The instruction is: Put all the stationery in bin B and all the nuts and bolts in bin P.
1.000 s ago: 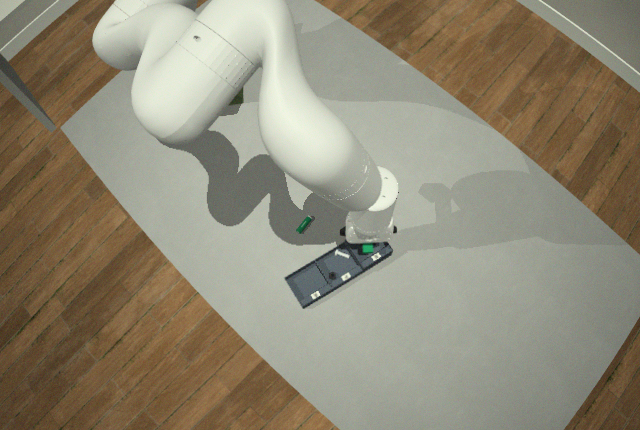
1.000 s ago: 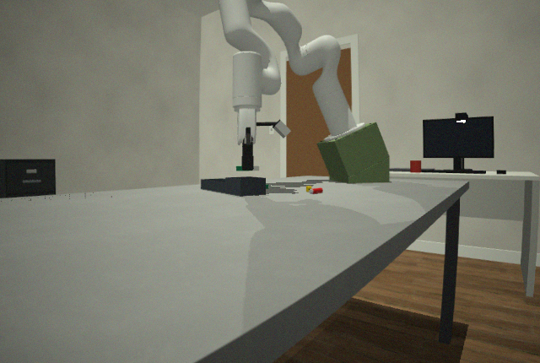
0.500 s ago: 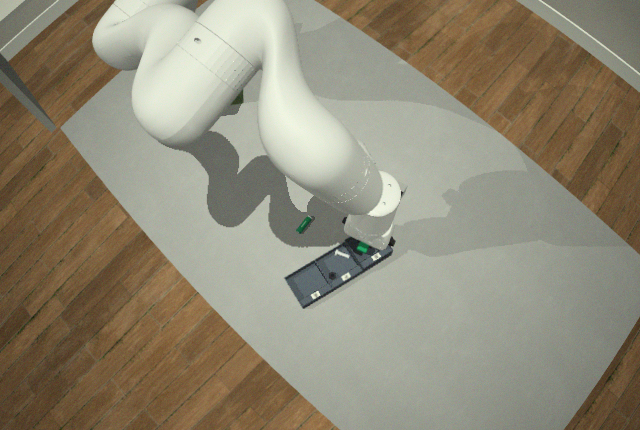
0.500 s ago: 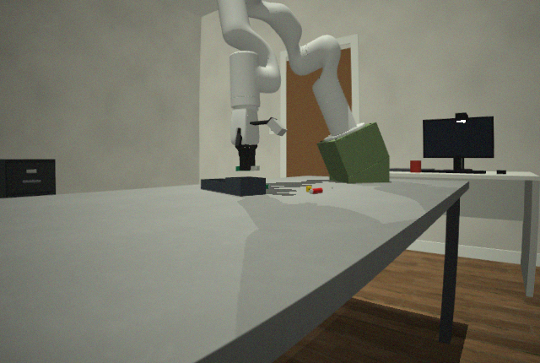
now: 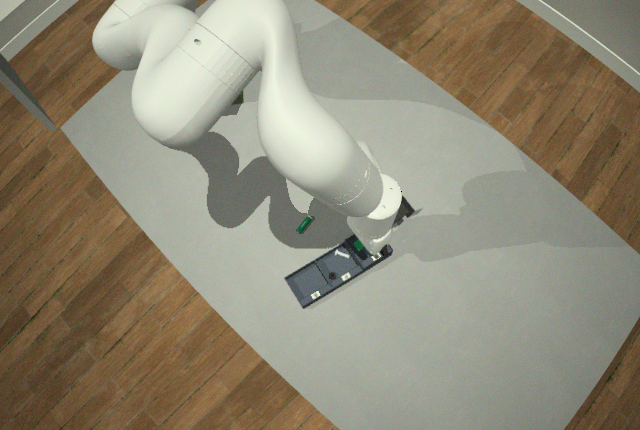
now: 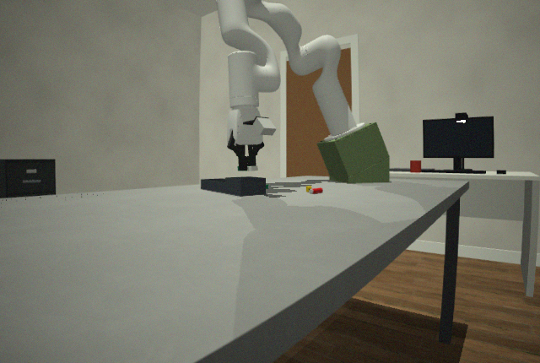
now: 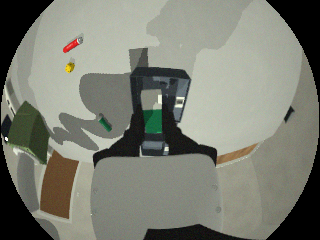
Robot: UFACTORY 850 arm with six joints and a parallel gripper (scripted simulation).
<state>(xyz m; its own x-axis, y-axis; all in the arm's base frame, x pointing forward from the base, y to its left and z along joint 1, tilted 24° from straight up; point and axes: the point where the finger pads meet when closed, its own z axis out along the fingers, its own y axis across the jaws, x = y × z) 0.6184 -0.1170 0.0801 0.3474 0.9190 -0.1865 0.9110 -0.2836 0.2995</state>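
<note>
The white bolt lies 80 mm below my hand, 50 mm to the right of it and 50 mm behind it. The rest, counted from my hand: green block 20 mm below, 10 mm to the left; then black nut 100 mm to the right, 80 mm below, 30 mm behind; then dark bin row 80 mm to the right, 70 mm below, 30 mm behind.
</note>
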